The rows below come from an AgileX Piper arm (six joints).
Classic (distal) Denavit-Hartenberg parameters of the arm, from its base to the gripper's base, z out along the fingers. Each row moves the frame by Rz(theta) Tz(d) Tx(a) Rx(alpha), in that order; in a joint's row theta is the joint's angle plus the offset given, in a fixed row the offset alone. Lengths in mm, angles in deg.
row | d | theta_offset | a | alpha
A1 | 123 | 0 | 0 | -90
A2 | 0 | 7.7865 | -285.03 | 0
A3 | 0 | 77.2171 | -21.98 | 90
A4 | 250.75 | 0 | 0 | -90
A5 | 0 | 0 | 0 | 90
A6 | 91 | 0 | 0 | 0
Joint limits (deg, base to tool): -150..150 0..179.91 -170..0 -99.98..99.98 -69.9..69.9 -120..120
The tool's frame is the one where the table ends.
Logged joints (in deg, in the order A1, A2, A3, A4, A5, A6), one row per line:
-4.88 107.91 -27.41 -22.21 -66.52 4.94
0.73 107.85 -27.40 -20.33 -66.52 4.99
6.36 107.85 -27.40 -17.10 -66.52 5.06
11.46 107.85 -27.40 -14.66 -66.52 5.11
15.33 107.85 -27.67 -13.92 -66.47 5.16
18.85 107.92 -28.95 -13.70 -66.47 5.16
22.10 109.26 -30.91 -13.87 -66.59 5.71
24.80 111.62 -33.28 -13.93 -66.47 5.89
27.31 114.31 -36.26 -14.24 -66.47 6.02
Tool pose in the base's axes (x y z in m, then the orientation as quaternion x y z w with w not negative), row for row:
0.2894 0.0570 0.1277 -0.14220 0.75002 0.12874 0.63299
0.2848 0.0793 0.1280 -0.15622 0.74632 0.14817 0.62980
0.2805 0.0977 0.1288 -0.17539 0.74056 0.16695 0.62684
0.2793 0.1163 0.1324 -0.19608 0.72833 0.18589 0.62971
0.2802 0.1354 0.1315 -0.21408 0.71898 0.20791 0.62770
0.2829 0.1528 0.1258 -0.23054 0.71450 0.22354 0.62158
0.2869 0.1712 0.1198 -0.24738 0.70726 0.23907 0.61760
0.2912 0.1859 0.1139 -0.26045 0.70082 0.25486 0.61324
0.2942 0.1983 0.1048 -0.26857 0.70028 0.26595 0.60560
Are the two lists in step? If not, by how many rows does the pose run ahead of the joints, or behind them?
The pose runs 2 rows ahead of the joints: the pose in row i belongs to the joints in row i + 2.
